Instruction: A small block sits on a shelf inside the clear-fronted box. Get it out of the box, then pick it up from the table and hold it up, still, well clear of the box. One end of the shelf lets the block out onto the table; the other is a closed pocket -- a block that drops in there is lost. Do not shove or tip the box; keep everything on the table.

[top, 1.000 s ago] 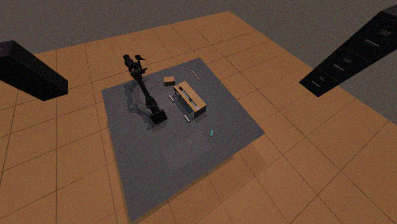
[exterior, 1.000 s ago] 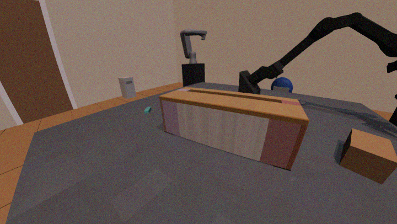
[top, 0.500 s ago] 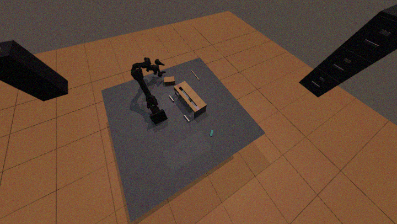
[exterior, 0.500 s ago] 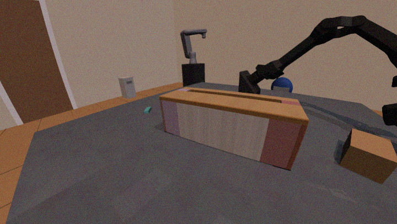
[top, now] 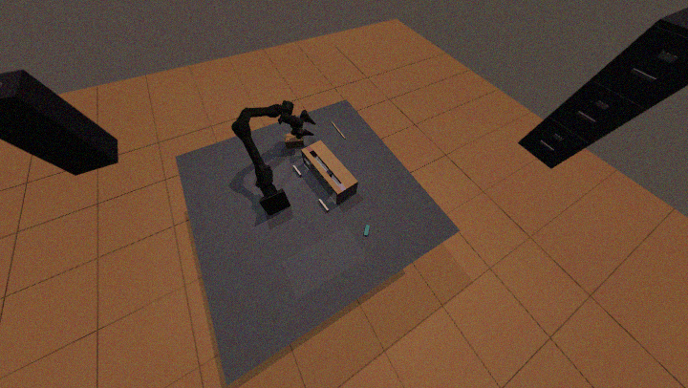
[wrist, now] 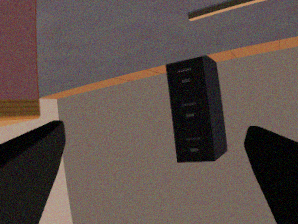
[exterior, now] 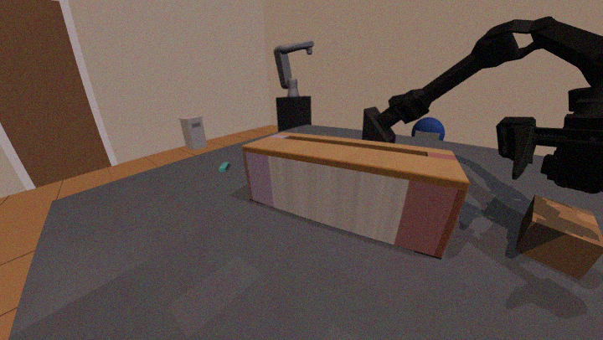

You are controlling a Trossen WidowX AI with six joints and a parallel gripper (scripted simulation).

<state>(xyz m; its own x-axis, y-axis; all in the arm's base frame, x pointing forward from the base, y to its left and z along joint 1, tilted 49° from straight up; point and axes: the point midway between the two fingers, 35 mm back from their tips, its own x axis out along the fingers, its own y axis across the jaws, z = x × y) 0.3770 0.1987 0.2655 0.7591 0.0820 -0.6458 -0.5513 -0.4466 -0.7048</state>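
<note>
Right now my gripper tip is 80 mm past the long box, 290 mm to the left of it and 80 mm above it. The rest, counted from my gripper tip: small teal piece: 20 mm behind, 700 mm to the right, 140 mm below.
</note>
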